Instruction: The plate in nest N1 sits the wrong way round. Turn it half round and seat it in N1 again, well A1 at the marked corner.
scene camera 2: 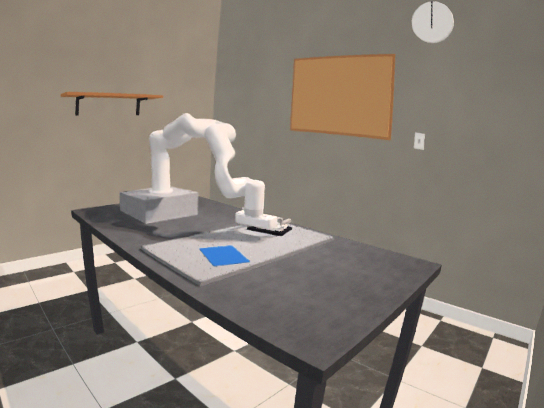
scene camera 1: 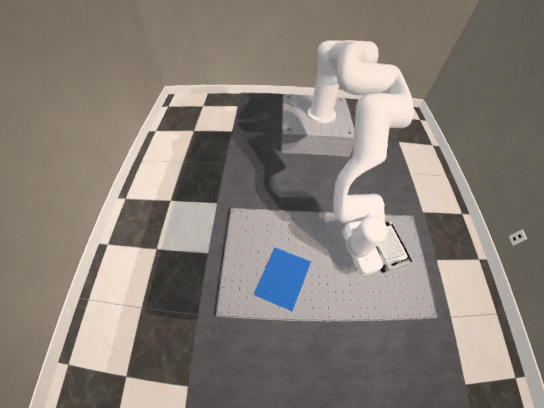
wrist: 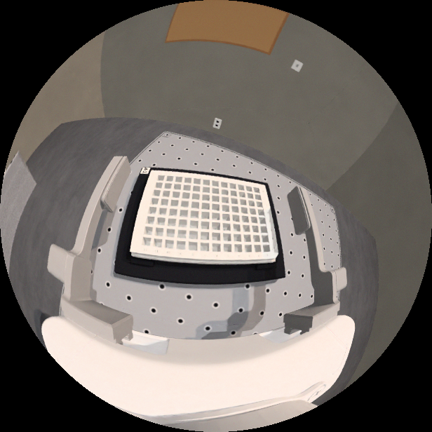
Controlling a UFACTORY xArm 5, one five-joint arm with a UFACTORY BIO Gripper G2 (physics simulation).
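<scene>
The white multi-well plate (scene camera 1: 394, 247) (wrist: 207, 215) lies in or on the black nest (scene camera 1: 409, 259) (scene camera 2: 270, 231) (wrist: 200, 275). In the wrist view, more black shows along the nest's near and left sides than at its far side. I cannot tell whether the plate is fully down. The A1 label (wrist: 145, 170) is on the nest's far left corner; the plate's own A1 marking is not readable. My gripper (scene camera 2: 284, 223) (wrist: 207, 197) is wide open, its fingers apart from the plate's left and right short sides. The arm hides the fingertips in scene camera 1.
A flat blue rectangle (scene camera 1: 283, 279) (scene camera 2: 224, 255) lies on the grey perforated board (scene camera 1: 350, 305) (scene camera 2: 190, 270) (wrist: 175, 305), away from the nest. The arm's grey base block (scene camera 1: 317, 145) (scene camera 2: 160, 206) stands at the back of the dark table (scene camera 1: 325, 360) (scene camera 2: 320, 310).
</scene>
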